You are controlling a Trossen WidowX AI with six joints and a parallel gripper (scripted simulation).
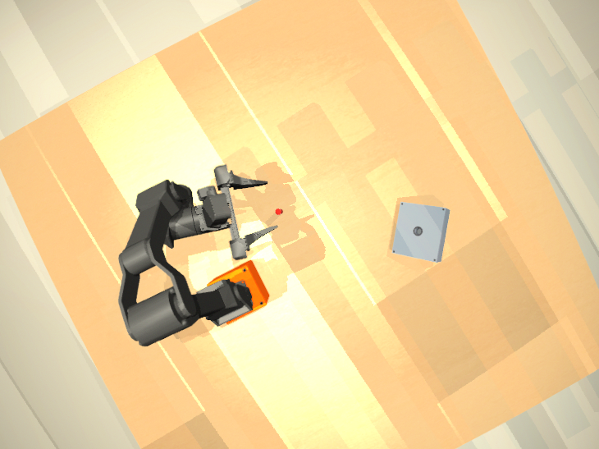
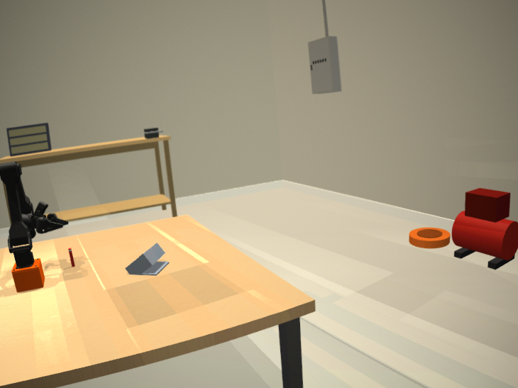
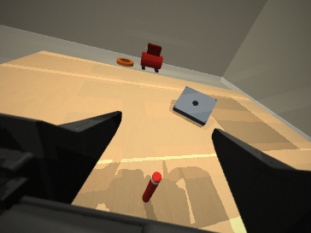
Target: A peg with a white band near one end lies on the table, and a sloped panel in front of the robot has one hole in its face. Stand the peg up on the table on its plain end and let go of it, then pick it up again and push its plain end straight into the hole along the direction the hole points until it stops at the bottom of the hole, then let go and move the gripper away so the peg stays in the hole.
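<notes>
The red peg lies 2 cm to the right of my gripper tip and 12 cm below it. Round my gripper tip: grey sloped panel: 31 cm ahead, 19 cm to the right, 15 cm below.
</notes>
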